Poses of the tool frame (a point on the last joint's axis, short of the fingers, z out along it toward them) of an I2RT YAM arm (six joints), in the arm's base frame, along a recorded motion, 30 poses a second.
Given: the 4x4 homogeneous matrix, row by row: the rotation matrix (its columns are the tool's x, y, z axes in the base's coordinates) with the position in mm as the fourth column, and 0 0 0 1 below. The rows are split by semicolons.
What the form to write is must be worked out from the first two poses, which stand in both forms.
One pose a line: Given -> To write
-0.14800, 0.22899, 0.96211, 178.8; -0.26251, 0.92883, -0.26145, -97.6; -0.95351, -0.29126, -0.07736, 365.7; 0, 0, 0, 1 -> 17.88, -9.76, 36.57, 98.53, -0.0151, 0.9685, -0.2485
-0.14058, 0.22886, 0.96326, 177.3; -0.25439, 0.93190, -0.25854, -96.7; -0.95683, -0.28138, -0.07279, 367.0; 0, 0, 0, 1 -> 17.73, -9.67, 36.70, 98.09, -0.0115, 0.9697, -0.2441
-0.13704, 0.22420, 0.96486, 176.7; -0.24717, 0.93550, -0.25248, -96.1; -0.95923, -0.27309, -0.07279, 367.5; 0, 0, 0, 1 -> 17.67, -9.61, 36.75, 97.88, -0.0104, 0.9712, -0.2379
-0.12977, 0.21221, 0.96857, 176.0; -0.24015, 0.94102, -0.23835, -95.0; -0.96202, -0.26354, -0.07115, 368.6; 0, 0, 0, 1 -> 17.60, -9.50, 36.86, 97.47, -0.0127, 0.9736, -0.2281
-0.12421, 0.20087, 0.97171, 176.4; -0.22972, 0.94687, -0.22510, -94.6; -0.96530, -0.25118, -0.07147, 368.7; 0, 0, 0, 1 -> 17.64, -9.46, 36.87, 97.15, -0.0131, 0.9761, -0.2170
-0.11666, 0.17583, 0.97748, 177.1; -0.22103, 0.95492, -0.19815, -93.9; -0.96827, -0.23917, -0.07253, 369.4; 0, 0, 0, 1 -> 17.71, -9.39, 36.94, 96.73, -0.0207, 0.9796, -0.1998
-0.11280, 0.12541, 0.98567, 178.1; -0.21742, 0.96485, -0.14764, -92.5; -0.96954, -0.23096, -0.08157, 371.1; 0, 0, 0, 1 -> 17.81, -9.25, 37.11, 96.59, -0.0419, 0.9841, -0.1726
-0.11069, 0.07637, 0.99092, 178.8; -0.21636, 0.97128, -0.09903, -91.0; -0.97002, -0.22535, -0.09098, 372.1; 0, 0, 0, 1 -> 17.88, -9.10, 37.21, 96.61, -0.0636, 0.9870, -0.1473
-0.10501, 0.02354, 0.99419, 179.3; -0.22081, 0.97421, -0.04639, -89.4; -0.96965, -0.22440, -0.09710, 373.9; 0, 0, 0, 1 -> 17.93, -8.94, 37.39, 96.54, -0.0896, 0.9884, -0.1230
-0.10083, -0.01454, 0.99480, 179.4; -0.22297, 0.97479, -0.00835, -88.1; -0.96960, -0.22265, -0.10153, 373.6; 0, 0, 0, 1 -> 17.94, -8.81, 37.36, 96.53, -0.1079, 0.9886, -0.1049
